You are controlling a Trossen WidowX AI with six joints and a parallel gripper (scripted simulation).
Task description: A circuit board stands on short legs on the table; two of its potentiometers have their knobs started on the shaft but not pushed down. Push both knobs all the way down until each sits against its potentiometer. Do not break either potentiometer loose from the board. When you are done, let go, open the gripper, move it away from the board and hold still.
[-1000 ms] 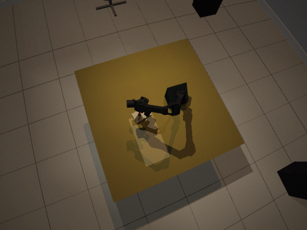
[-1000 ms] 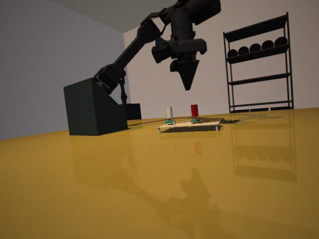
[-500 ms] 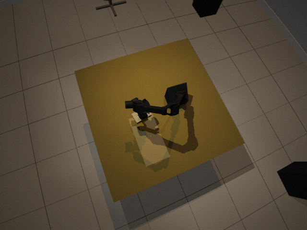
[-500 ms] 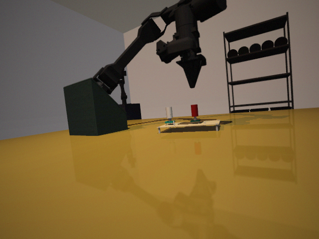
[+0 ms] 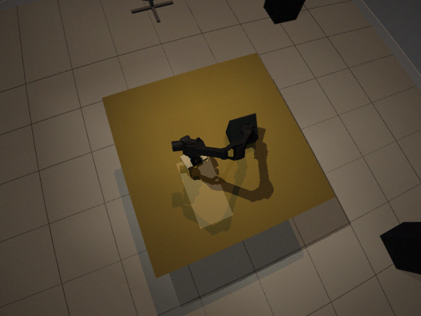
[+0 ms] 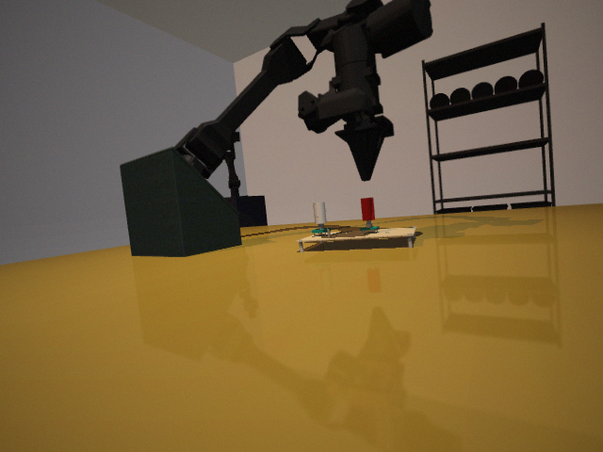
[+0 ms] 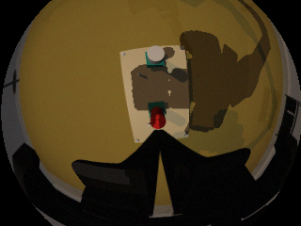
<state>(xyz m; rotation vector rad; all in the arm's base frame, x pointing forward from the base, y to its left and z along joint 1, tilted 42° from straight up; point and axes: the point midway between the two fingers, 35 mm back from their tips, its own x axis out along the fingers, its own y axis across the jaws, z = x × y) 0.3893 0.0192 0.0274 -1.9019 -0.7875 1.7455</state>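
Now: gripper tip 40 mm above the red knob. Round my gripper tip: white knob 80 mm behind, 40 mm below, 10 mm to the right.
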